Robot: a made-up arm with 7 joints.
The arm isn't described. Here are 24 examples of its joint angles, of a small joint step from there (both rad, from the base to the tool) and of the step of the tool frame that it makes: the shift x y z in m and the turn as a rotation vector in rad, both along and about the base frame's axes.
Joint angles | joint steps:
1: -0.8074 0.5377 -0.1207 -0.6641 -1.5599 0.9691 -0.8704 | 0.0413 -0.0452 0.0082 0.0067 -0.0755 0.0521 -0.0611
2: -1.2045 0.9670 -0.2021 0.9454 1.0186 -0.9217 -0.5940 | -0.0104 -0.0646 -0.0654 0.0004 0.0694 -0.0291 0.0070
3: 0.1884 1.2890 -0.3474 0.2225 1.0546 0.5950 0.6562 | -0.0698 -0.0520 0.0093 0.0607 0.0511 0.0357 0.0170
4: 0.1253 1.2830 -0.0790 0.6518 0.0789 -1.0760 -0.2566 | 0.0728 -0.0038 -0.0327 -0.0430 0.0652 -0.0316 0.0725
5: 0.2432 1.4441 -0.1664 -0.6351 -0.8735 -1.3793 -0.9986 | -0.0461 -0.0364 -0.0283 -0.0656 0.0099 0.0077 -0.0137
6: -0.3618 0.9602 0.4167 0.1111 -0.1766 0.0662 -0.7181 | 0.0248 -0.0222 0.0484 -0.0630 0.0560 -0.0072 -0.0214
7: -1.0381 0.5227 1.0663 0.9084 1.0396 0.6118 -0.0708 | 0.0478 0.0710 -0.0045 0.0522 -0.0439 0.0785 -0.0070
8: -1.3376 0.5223 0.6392 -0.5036 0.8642 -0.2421 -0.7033 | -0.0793 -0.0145 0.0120 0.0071 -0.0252 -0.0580 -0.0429
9: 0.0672 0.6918 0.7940 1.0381 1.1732 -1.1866 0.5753 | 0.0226 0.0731 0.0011 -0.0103 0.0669 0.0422 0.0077
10: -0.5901 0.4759 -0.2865 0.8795 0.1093 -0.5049 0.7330 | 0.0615 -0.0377 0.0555 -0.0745 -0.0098 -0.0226 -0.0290
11: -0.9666 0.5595 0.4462 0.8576 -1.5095 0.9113 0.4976 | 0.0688 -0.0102 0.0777 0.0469 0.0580 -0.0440 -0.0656
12: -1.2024 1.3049 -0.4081 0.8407 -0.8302 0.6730 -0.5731 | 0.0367 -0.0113 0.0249 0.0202 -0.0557 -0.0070 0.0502
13: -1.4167 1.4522 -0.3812 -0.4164 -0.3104 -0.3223 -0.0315 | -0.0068 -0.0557 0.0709 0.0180 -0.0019 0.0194 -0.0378
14: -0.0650 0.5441 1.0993 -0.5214 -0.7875 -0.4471 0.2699 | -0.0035 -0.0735 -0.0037 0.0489 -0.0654 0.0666 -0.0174
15: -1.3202 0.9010 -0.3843 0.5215 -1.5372 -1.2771 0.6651 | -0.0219 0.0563 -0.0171 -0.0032 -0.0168 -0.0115 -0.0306
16: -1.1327 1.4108 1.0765 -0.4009 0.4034 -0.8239 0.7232 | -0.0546 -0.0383 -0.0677 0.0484 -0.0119 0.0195 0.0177
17: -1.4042 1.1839 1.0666 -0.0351 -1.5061 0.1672 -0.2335 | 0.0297 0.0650 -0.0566 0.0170 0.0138 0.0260 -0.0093
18: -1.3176 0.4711 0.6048 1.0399 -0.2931 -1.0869 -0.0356 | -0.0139 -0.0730 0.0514 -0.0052 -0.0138 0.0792 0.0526
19: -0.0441 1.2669 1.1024 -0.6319 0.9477 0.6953 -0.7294 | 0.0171 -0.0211 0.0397 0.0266 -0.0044 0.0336 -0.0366
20: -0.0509 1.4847 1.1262 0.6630 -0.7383 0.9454 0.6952 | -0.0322 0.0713 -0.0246 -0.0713 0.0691 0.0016 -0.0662
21: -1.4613 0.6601 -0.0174 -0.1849 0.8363 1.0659 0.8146 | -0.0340 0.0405 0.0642 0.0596 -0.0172 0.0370 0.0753
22: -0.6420 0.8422 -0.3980 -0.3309 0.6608 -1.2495 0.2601 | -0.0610 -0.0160 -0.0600 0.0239 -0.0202 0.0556 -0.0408
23: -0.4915 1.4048 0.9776 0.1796 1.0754 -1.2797 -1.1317 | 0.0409 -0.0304 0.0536 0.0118 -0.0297 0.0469 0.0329
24: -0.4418 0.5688 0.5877 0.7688 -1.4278 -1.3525 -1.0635 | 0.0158 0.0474 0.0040 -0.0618 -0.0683 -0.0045 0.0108
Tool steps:
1: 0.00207 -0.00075 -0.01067 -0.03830 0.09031 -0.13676
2: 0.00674 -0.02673 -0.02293 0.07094 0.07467 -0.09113
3: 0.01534 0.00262 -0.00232 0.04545 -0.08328 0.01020
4: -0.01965 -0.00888 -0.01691 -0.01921 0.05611 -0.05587
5: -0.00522 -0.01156 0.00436 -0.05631 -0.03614 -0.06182
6: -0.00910 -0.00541 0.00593 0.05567 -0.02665 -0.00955
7: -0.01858 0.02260 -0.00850 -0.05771 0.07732 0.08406
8: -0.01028 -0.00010 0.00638 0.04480 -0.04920 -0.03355
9: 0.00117 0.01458 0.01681 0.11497 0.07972 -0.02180
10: -0.01026 -0.00411 -0.00107 -0.08220 -0.02140 -0.01385
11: -0.02165 0.01958 -0.03294 -0.04332 0.03651 0.10274
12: -0.00216 0.00804 -0.01157 -0.04621 -0.00751 0.04934
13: -0.00618 0.00185 0.01207 -0.03885 -0.02828 -0.01880
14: 0.00138 0.01621 -0.02383 -0.16596 0.05544 -0.03594
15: -0.00678 0.01001 0.01293 0.04788 -0.04312 0.03930
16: 0.00958 0.00945 0.00583 -0.04732 0.03030 -0.09317
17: -0.00293 -0.01195 0.01800 0.06596 0.08652 0.06840
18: 0.01002 -0.01227 -0.01046 -0.16172 0.04598 -0.06459
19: -0.00358 0.01303 0.00385 -0.08990 -0.01227 0.03792
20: 0.01418 -0.02921 0.03603 0.14117 0.02216 -0.08620
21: -0.00092 0.02525 0.01596 -0.10354 -0.05154 0.11070
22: 0.00434 -0.01213 0.00076 0.02075 0.00576 0.01867
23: -0.00380 0.00866 -0.00334 -0.08741 -0.06354 -0.01398
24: -0.00272 0.00996 0.01844 0.02240 -0.08862 0.01572
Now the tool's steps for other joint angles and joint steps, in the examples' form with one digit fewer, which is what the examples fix.
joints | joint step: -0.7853 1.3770 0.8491 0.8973 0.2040 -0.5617 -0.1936 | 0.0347 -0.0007 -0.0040 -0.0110 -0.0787 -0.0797 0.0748
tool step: -0.0038 -0.0023 -0.0029 0.0487 -0.1145 -0.0333
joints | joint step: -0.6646 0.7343 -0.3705 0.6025 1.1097 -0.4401 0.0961 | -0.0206 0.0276 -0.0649 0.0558 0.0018 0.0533 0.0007
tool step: 0.0003 0.0090 -0.0118 0.0792 0.0287 0.0487
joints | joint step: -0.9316 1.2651 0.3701 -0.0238 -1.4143 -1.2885 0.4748 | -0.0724 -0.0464 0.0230 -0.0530 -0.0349 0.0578 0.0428
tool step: -0.0056 -0.0054 0.0069 -0.0366 -0.0385 -0.1332
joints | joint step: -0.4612 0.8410 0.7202 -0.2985 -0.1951 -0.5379 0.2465 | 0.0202 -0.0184 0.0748 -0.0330 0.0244 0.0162 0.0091
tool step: -0.0145 0.0045 0.0021 -0.0120 -0.0420 0.0636
